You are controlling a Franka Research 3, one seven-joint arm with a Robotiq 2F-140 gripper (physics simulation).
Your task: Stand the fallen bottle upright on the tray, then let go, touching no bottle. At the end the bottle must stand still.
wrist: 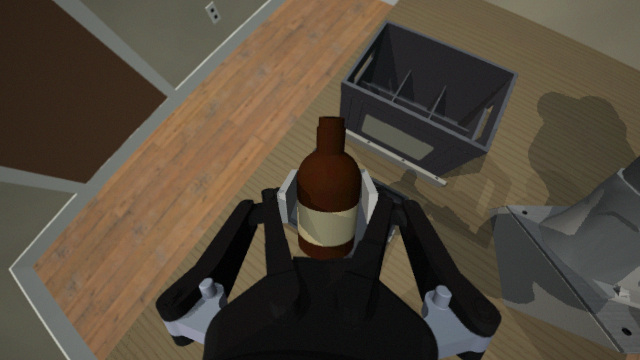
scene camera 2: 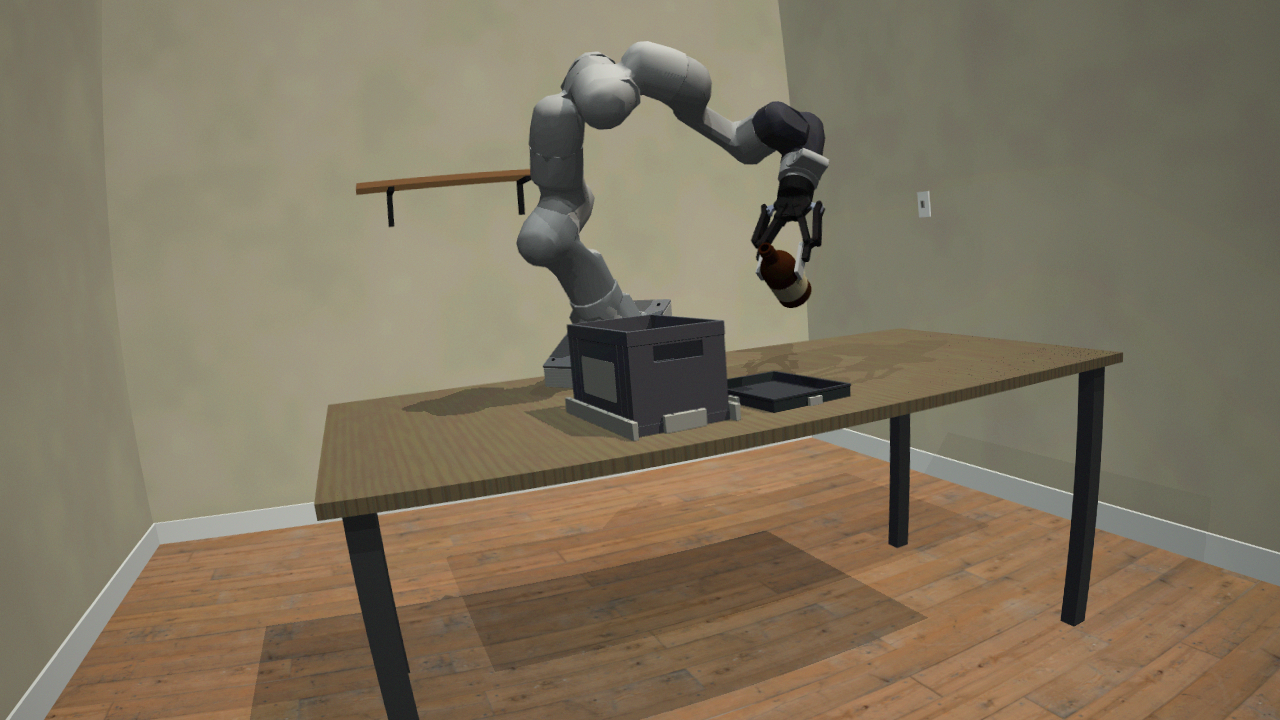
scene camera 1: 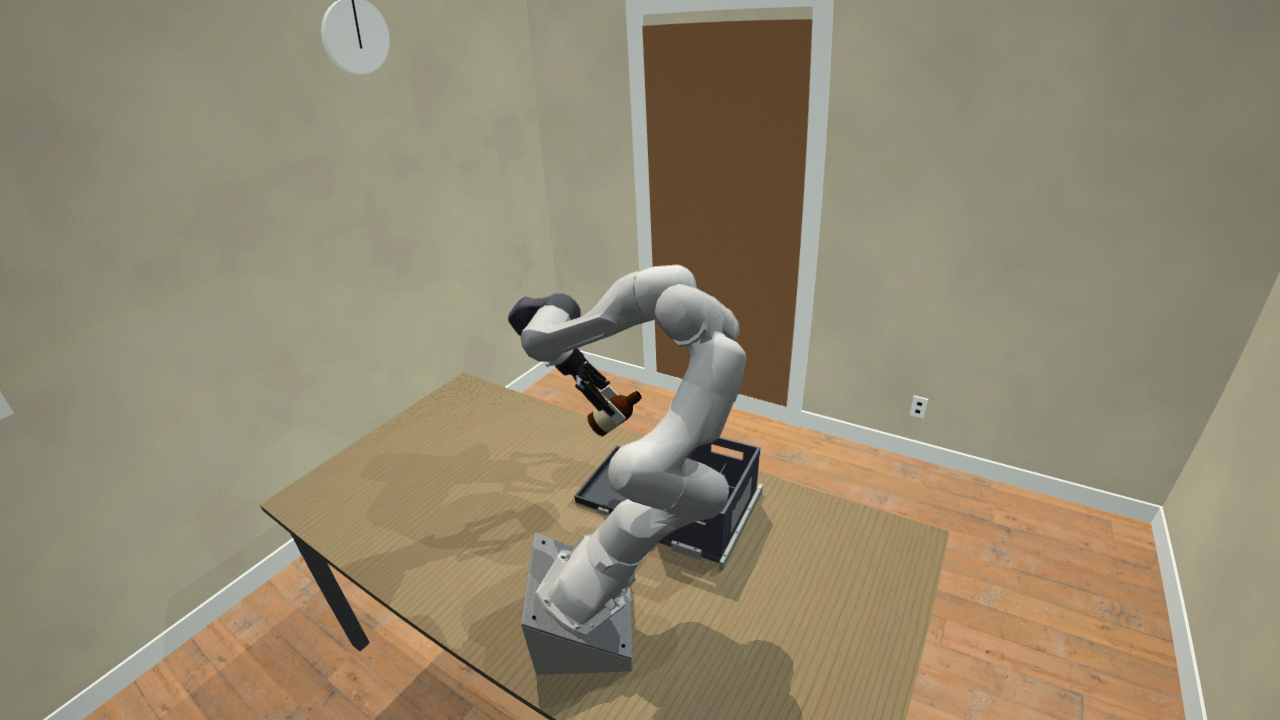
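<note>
The brown bottle [scene camera 1: 626,405] [scene camera 2: 784,271] [wrist: 328,182] with a cream label hangs in the air, tilted, its neck higher than its base. In the scene camera 2 view the neck leans to the left. My gripper [scene camera 1: 612,414] [scene camera 2: 780,262] [wrist: 328,180] is shut on the bottle's body, with one pad on each side. The dark, shallow tray [scene camera 1: 601,483] [scene camera 2: 774,386] lies flat on the table, well below the bottle. In the wrist view the bottle and fingers hide most of the tray.
A tall dark crate [scene camera 1: 741,474] [scene camera 2: 682,380] [wrist: 440,157] with inner dividers stands next to the tray. Pale brackets [scene camera 2: 684,420] line its foot on the table [scene camera 1: 850,573] [scene camera 2: 447,465]. The arm's grey base block [scene camera 1: 581,649] [wrist: 530,260] stands on the table near the crate.
</note>
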